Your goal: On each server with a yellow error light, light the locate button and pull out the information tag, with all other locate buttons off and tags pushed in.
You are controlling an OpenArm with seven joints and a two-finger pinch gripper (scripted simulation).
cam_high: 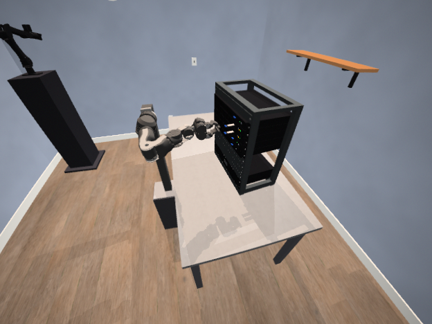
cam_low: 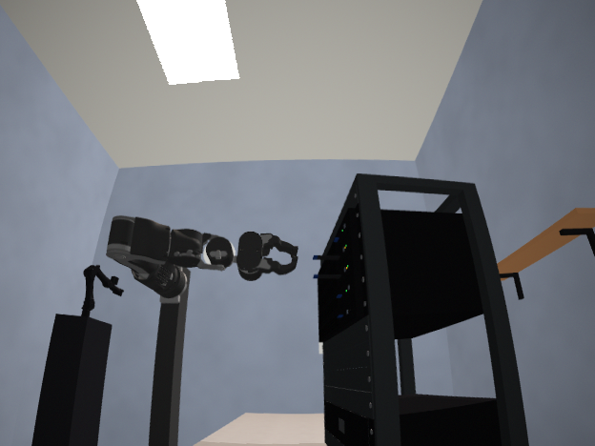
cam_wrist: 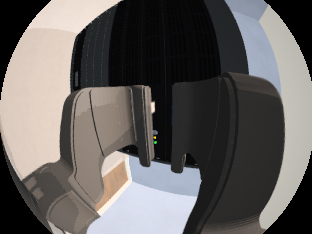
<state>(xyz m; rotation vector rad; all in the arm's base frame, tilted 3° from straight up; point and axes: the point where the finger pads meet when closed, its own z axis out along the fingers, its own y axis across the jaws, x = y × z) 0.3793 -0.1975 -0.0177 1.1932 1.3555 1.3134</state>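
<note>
Right now my hand is 11 cm short of the locate button and 3 cm to the left of it. Round my hand: information tag 9 cm ahead, 1 cm to the left.
</note>
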